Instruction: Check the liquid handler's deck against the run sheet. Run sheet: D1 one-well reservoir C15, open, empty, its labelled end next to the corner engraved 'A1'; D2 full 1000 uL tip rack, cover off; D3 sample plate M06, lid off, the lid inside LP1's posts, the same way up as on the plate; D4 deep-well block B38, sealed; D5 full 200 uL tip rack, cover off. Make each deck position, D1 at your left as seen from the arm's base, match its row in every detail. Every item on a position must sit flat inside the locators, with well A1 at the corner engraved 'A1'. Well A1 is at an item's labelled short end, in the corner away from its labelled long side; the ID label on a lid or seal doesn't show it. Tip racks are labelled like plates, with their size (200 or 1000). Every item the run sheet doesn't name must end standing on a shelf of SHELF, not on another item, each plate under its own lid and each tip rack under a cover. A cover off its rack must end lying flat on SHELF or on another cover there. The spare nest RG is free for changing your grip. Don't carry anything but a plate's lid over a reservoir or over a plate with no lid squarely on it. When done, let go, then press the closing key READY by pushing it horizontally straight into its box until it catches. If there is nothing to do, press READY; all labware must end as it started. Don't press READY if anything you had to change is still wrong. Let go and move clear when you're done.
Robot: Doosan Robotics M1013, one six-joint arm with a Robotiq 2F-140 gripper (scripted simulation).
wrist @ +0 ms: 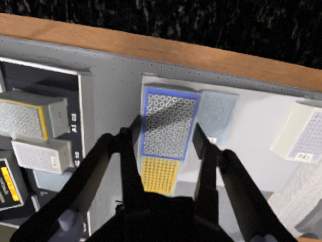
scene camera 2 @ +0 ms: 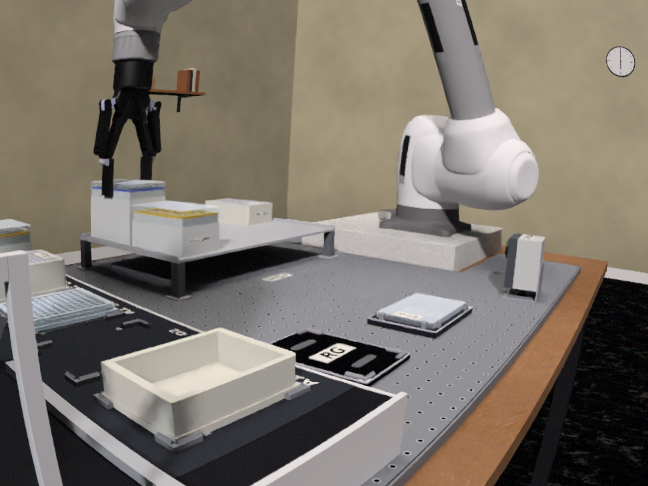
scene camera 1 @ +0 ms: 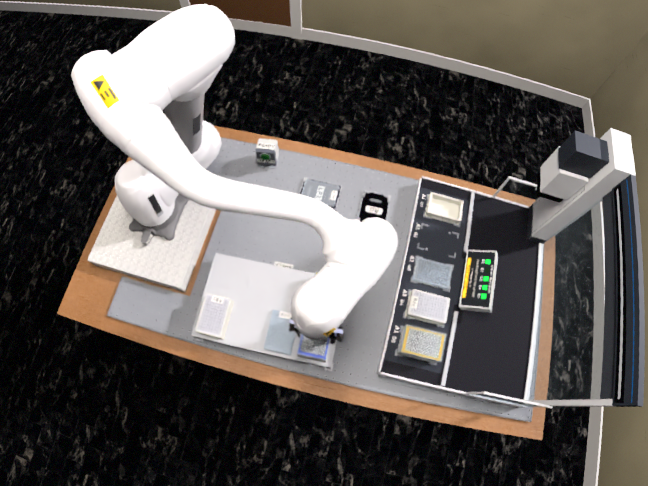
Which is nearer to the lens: the white block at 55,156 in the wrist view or the clear tip rack cover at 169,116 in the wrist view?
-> The clear tip rack cover.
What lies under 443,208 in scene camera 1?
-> A white reservoir.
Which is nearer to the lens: the white block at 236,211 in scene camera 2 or the blue-rimmed tip rack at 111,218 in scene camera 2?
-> The blue-rimmed tip rack.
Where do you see a lid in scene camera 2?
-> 412,310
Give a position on a clear tip rack cover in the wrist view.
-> At 158,177
